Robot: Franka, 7 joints.
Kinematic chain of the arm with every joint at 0, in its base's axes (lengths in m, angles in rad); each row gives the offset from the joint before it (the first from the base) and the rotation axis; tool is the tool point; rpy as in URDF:
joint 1: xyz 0 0 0.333 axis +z
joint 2: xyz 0 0 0 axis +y
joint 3: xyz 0 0 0.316 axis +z
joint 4: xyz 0.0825 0 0 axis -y
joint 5: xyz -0.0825 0 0.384 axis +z
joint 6: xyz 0 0 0 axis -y
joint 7: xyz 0.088 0 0 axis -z
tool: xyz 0 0 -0.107 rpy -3.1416 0 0
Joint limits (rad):
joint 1: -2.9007..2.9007
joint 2: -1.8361..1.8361
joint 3: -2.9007..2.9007
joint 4: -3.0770..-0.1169
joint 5: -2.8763..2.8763
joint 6: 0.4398..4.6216
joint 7: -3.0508..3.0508
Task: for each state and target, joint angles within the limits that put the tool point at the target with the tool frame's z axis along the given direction. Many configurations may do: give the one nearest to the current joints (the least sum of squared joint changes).
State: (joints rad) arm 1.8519 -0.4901 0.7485 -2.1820 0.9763 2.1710 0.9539
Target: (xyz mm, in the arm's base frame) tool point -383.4 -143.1 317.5 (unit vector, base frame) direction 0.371 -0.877 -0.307
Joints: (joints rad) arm 2.2247 -0.1601 1.0238 -2.5121 1.2342 1.5235 0.9539
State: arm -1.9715 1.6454 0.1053 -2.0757 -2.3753 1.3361 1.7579
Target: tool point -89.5 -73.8 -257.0 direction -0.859 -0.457 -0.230
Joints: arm -1.6908 1.8361 0.0443 -2.0767 -2.1660 1.3140 1.7579
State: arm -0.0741 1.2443 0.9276 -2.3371 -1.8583 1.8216 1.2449
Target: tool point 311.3 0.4 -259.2 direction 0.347 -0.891 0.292
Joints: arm 0.1117 1.8162 0.2019 -1.5320 -1.7910 1.0304 1.2449
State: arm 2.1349 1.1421 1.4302 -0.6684 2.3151 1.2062 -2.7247
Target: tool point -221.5 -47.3 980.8 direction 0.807 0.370 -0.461
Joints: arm 2.7757 0.4677 1.6373 -0.5311 1.9957 0.4398 -2.7247
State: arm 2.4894 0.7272 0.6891 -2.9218 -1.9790 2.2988 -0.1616
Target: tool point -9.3 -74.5 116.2 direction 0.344 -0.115 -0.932
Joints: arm 2.8908 0.5898 0.3912 -3.0770 -2.7620 2.9819 -0.1616
